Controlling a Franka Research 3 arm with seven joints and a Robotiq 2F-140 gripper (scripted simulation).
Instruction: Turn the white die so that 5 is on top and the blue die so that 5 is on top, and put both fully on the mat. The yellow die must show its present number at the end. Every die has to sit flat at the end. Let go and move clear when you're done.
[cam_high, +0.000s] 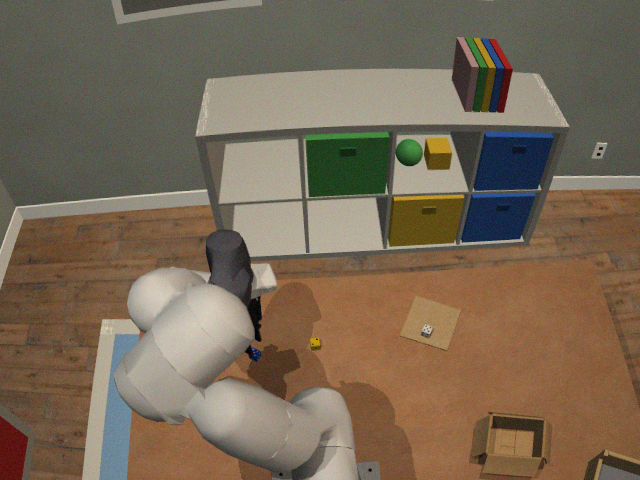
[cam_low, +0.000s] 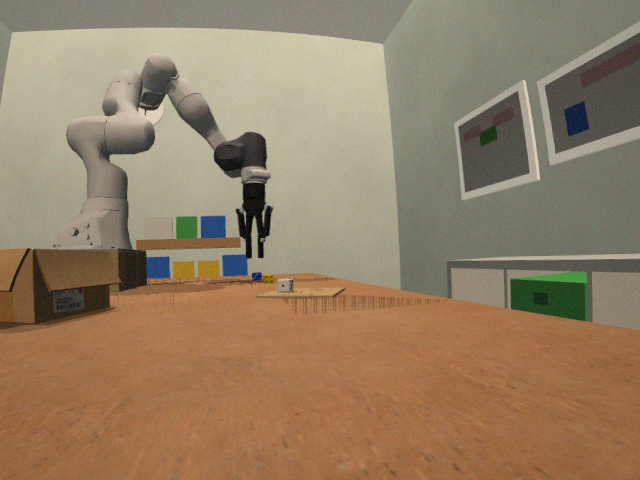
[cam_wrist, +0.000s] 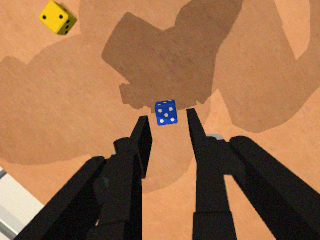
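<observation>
Now: the blue die 9 cm below my hand. Round my hand: tan mat (9 cm ahead, 48 cm to the right, 10 cm below); yellow die (4 cm ahead, 16 cm to the right, 9 cm below); white die (6 cm ahead, 46 cm to the right, 9 cm below).
</observation>
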